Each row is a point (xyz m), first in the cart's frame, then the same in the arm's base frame.
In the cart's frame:
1: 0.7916 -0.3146 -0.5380
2: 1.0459 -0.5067 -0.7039
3: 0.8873 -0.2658 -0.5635
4: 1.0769 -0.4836 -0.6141
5: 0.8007 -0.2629 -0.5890
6: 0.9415 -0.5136 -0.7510
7: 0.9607 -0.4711 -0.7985
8: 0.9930 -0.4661 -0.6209
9: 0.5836 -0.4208 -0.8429
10: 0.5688 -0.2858 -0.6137
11: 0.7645 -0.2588 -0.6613
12: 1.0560 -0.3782 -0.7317
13: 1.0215 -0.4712 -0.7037
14: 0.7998 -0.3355 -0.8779
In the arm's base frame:
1: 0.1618 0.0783 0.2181
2: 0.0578 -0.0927 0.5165
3: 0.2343 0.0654 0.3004
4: 0.0751 0.0011 0.5379
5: 0.2206 0.0348 0.2165
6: 0.0334 -0.1471 0.4185
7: 0.0852 -0.1877 0.4287
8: 0.0735 -0.0090 0.4526
9: 0.0527 -0.2505 0.0523
10: 0.1483 -0.0079 -0.0023
11: 0.2259 -0.0387 0.1830
12: 0.1877 -0.1037 0.4968
13: 0.0863 -0.0898 0.4844
14: 0.1895 -0.2603 0.2432

